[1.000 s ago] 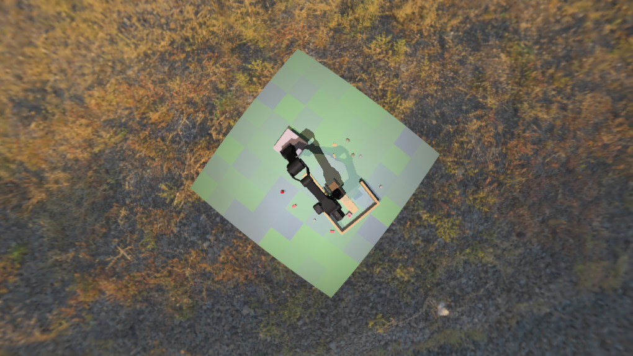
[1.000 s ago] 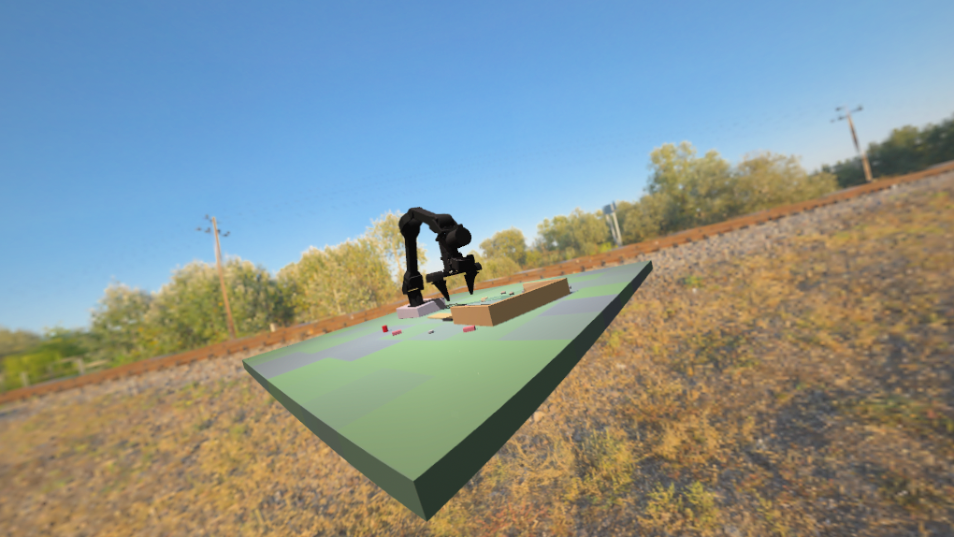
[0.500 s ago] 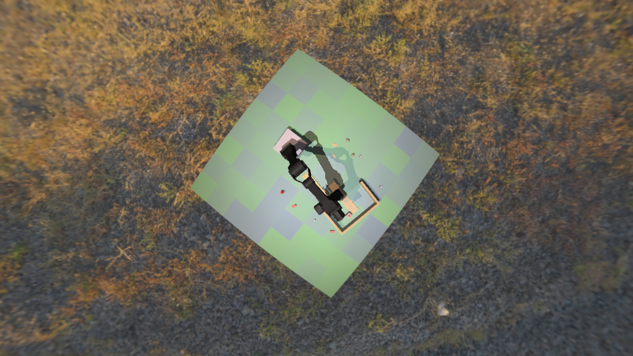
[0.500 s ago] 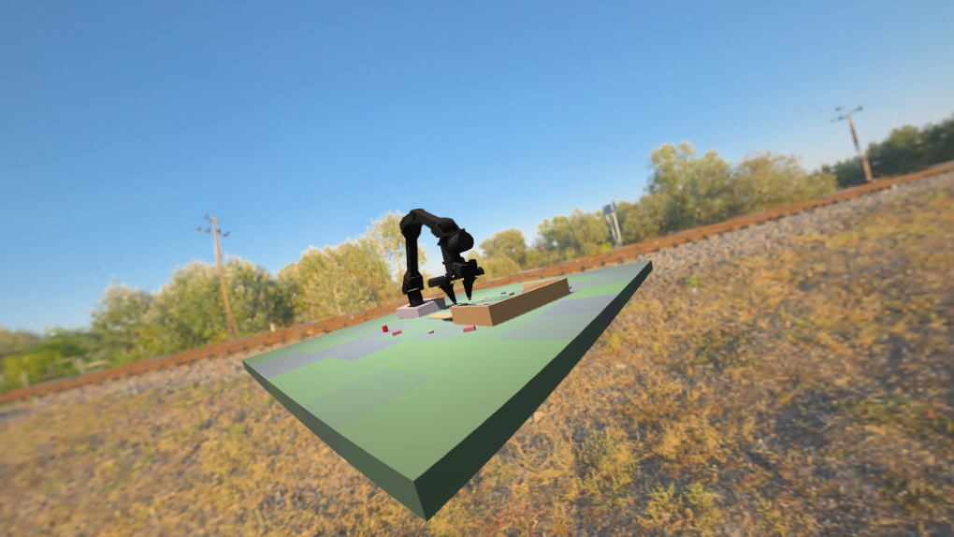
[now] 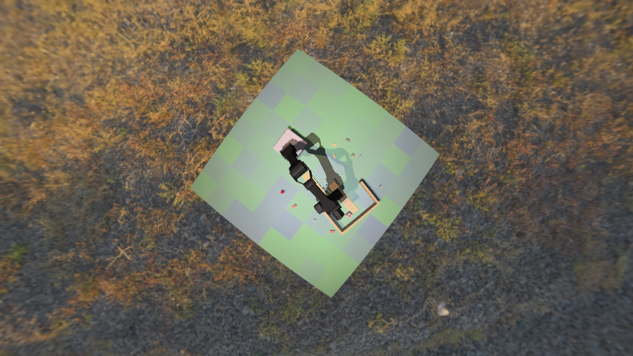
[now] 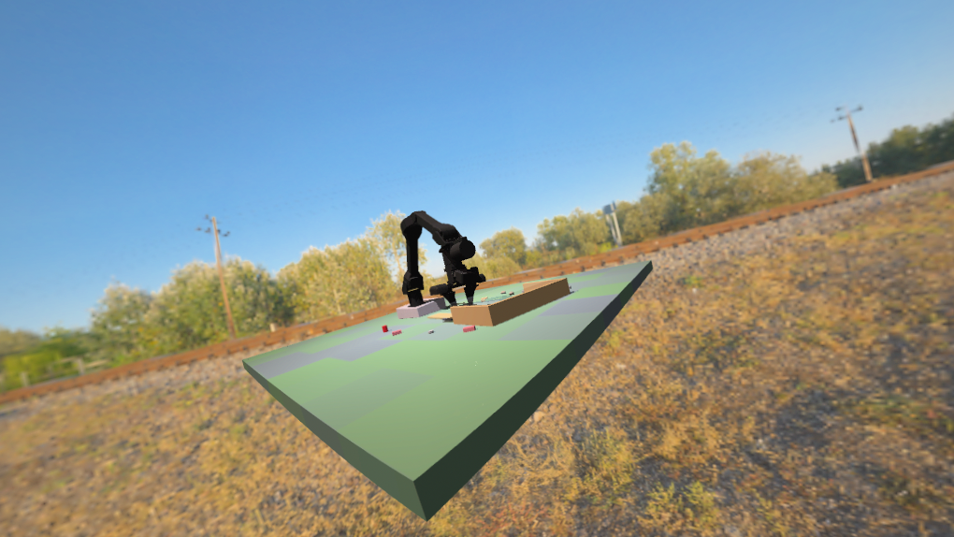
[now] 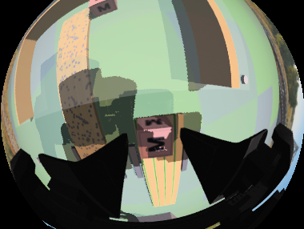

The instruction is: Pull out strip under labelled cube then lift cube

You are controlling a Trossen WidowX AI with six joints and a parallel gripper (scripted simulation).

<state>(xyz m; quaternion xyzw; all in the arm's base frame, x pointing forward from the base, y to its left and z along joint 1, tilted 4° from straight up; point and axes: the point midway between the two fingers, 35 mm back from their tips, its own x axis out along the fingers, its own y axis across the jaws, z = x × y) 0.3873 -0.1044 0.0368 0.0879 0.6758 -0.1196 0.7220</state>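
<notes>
The speckled strip lies 80 mm ahead of my gripper tip, 70 mm to the left of it and 20 mm below it.
</notes>
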